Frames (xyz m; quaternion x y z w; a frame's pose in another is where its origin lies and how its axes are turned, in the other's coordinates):
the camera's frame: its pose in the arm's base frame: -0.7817 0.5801 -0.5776 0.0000 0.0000 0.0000 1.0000
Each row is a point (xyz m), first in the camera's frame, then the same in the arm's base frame.
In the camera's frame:
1: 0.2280 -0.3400 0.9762
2: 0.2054 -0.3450 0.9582
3: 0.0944 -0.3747 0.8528
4: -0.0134 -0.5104 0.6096
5: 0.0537 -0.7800 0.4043
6: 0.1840 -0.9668 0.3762
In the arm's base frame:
1: -0.5537 0.2401 0.3986
2: -0.5763 0.2351 0.3806
3: -0.6873 0.2054 0.2752
4: -0.7951 0.0697 0.0320
5: -0.7280 -0.1999 -0.1733
6: -0.5977 -0.3867 -0.2014

